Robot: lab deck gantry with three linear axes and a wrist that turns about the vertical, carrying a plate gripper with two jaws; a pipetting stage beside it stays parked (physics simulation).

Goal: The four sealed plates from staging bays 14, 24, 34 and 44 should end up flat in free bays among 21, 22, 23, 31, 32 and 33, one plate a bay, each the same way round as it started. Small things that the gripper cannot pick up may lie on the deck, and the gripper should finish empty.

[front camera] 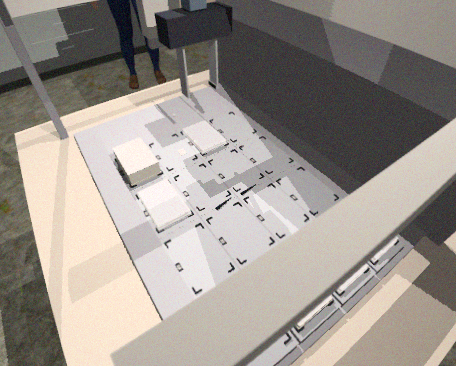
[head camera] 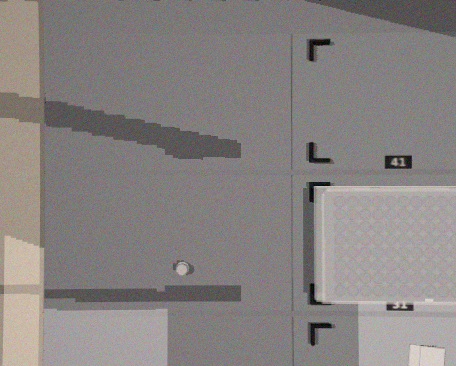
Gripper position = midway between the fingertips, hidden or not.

My gripper shows in the front camera view [200,90]; in the head camera view it is out of frame. A tall pale box shows in the front camera view [138,163]; in the head camera view it is out of frame.
